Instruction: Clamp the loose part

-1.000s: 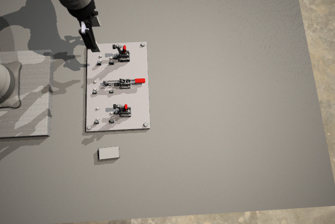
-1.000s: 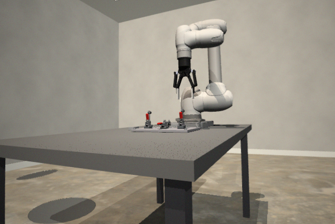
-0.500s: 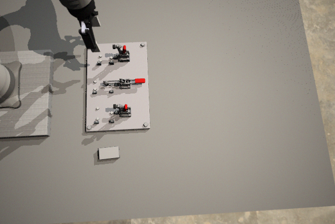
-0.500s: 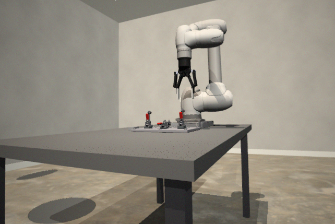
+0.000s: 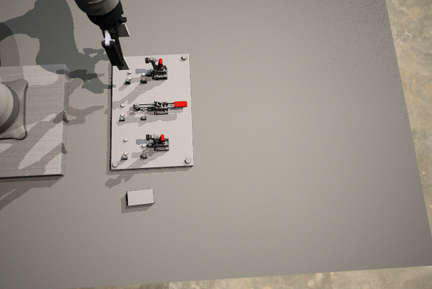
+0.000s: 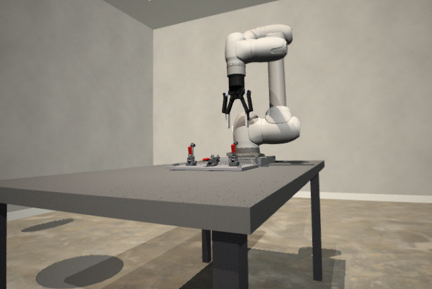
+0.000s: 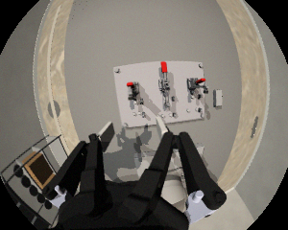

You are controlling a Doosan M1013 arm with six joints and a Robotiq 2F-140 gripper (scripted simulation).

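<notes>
My hand is 1 cm past the flat grey part, 36 cm to the left of it and 20 cm above it. From my hand the other things lie so: toggle clamp 6 cm ahead, 22 cm to the right, 15 cm below; then light grey fixture plate 4 cm ahead, 10 cm to the right, 21 cm below.
</notes>
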